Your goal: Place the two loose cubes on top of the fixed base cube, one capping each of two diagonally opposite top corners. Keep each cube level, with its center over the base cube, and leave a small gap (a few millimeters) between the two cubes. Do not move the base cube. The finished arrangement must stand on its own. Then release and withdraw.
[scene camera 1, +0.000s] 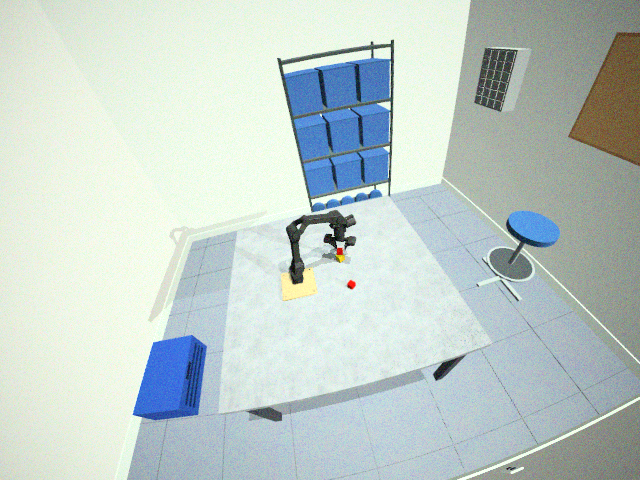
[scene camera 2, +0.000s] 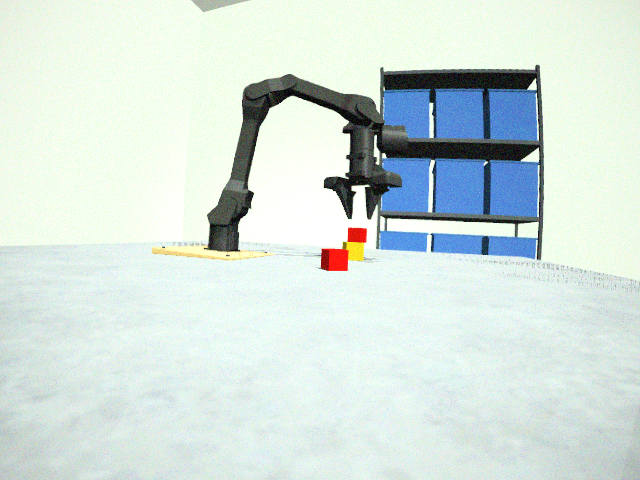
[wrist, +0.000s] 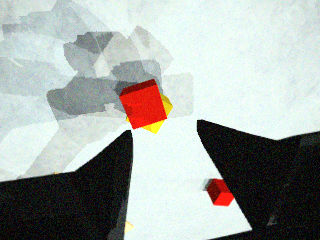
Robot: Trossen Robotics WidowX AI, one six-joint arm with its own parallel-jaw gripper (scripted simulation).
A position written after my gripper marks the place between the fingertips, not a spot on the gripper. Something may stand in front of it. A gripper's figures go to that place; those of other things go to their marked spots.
My gripper (wrist: 164, 129): 12 cm from the lens. A red cube (wrist: 142, 102) is 12 cm from the lens.
